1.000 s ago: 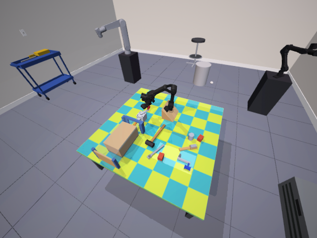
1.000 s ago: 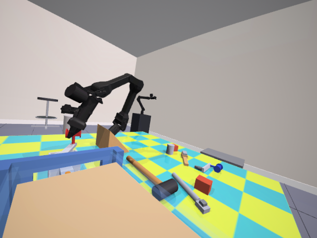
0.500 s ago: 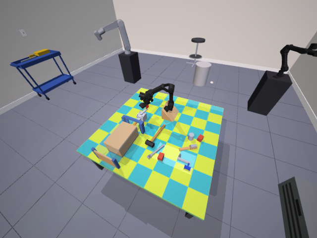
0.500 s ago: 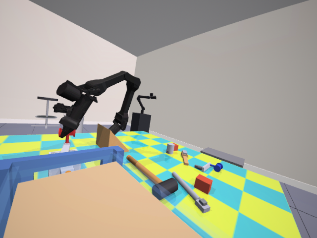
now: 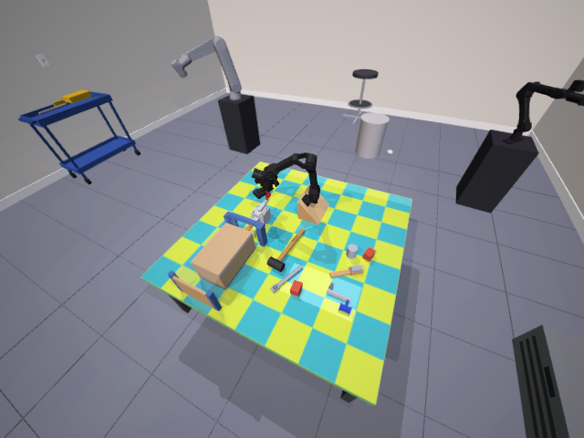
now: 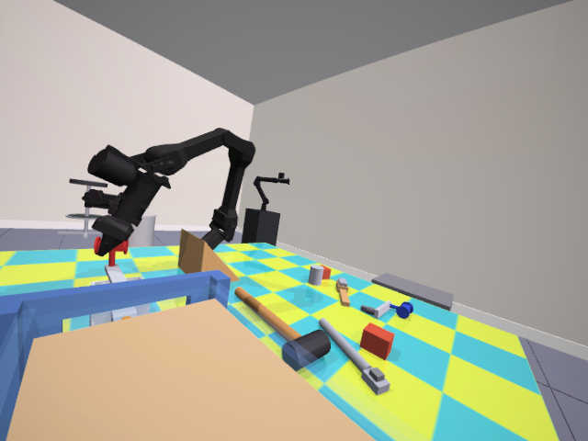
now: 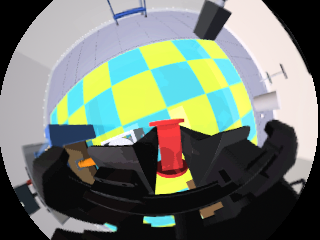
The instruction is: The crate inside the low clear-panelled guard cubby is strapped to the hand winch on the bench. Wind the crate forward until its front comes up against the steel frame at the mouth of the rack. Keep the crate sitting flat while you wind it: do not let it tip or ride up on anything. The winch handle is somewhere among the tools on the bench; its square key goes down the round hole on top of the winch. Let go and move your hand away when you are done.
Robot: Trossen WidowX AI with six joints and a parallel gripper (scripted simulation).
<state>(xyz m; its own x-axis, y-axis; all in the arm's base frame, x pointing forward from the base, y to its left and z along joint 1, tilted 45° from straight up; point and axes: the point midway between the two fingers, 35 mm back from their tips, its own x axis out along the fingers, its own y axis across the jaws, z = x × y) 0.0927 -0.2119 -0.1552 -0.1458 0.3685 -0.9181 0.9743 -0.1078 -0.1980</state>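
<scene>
Right now the winch handle is 4 cm ahead of my gripper tip, 2 cm to the left of it and 2 cm below it. The rest, counted from my gripper tip: brush (68 cm to the left, 23 cm ahead, 11 cm below); red grip (2 cm to the left, 1 cm above); grey winch (10 cm below, 9 cm ahead, 2 cm to the left).
</scene>
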